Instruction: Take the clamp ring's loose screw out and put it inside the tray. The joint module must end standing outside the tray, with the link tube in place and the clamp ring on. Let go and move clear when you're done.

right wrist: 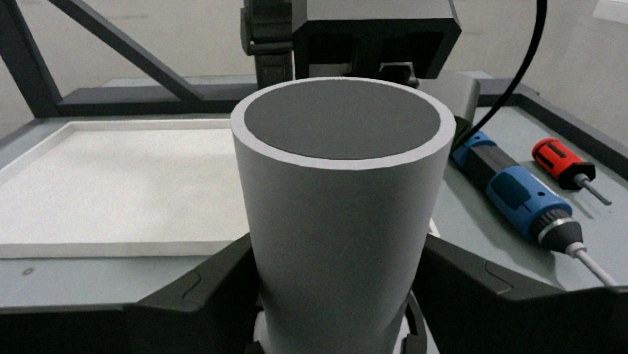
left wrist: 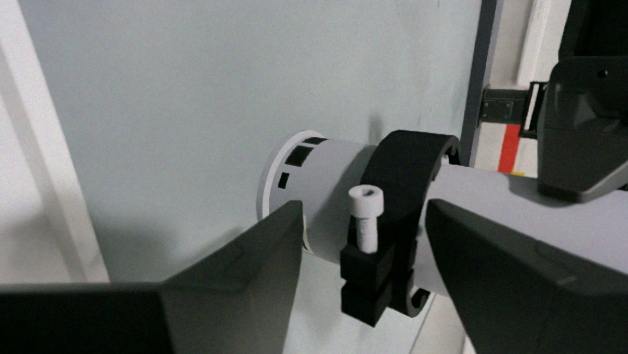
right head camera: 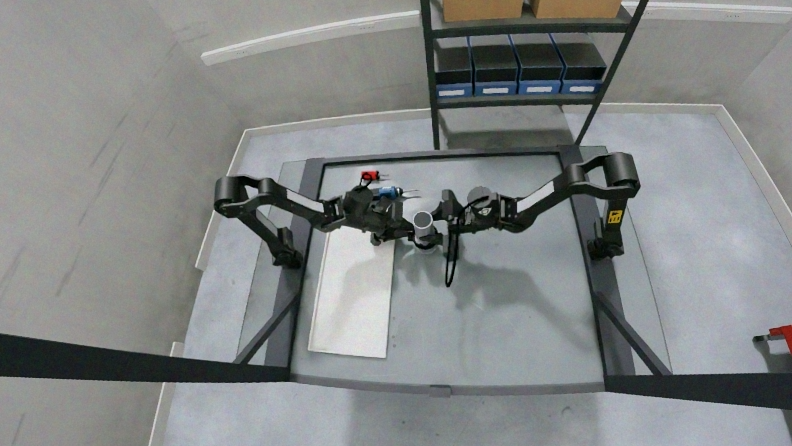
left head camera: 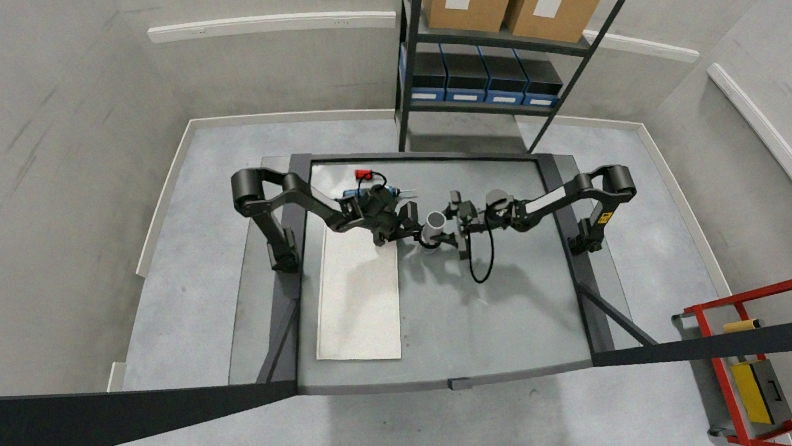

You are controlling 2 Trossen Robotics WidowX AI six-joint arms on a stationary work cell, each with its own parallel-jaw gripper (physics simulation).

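Frame: origin at the left arm's base, x ahead, y left, z up, level; centimetres.
Seen in the pictures: left gripper, between the fingertips: (left wrist: 363, 212) (right head camera: 413, 231) (left head camera: 417, 231); right gripper, between the fingertips: (right wrist: 331, 240) (left wrist: 537, 271) (right head camera: 419, 229) (left head camera: 428, 229); left arm's base, origin of its link: (right head camera: 292, 259) (left head camera: 287, 262); right arm's base, origin of its link: (left wrist: 482, 105) (right head camera: 599, 249) (left head camera: 577, 246).
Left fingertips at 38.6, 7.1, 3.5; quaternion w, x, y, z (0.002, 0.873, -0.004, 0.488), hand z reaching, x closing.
Note:
Pixels of each thing's top centre, then the offset from my left fingertips to it, as dx, dy, dz. "*": a spot on its surface instead.
- joint module, centre of its top: (left wrist: 420, 221) (left head camera: 430, 235) +3.5, -1.9, +1.0
- link tube, centre of its top: (right wrist: 340, 109) (right head camera: 422, 219) (left head camera: 436, 219) +3.5, -1.9, +10.6
- black clamp ring, a spot on its surface: (left wrist: 397, 167) * +1.5, +1.2, +0.5
- loose screw, centre of its top: (left wrist: 380, 241) -0.8, -0.4, +0.9
- white tray, centre of its top: (right wrist: 203, 163) (left head camera: 359, 281) (right head camera: 353, 280) -17.5, -13.4, -3.8
- blue electric screwdriver, centre of its top: (right wrist: 522, 171) (left head camera: 379, 189) (right head camera: 381, 190) -10.6, +15.6, -1.4
- red screwdriver, centre of its top: (right wrist: 579, 160) (left head camera: 369, 171) (right head camera: 374, 172) -13.9, +23.7, -2.5
The joint module (left head camera: 428, 249) (left wrist: 337, 157) stands upright outside the tray, with the link tube (left head camera: 433, 228) (right head camera: 422, 224) (right wrist: 345, 210) in its top. The black clamp ring (left wrist: 397, 167) is around the joint. The loose screw (left wrist: 366, 220) sticks up out of the ring's lug, its head well clear. My left gripper (left head camera: 416, 226) (right head camera: 407, 224) (left wrist: 363, 212) is partly open, its fingertips on either side of the screw head with gaps. My right gripper (left head camera: 445, 224) (right head camera: 436, 224) (right wrist: 331, 240) is shut on the link tube, a finger against each side. The module's base is hidden in the right wrist view.
The white tray (left head camera: 359, 358) (right head camera: 346, 354) (right wrist: 125, 249) lies left of the module, partly under my left arm. A blue electric screwdriver (right head camera: 387, 192) (right wrist: 525, 197) and a red screwdriver (left head camera: 363, 174) (right head camera: 369, 175) (right wrist: 557, 160) lie near the back edge.

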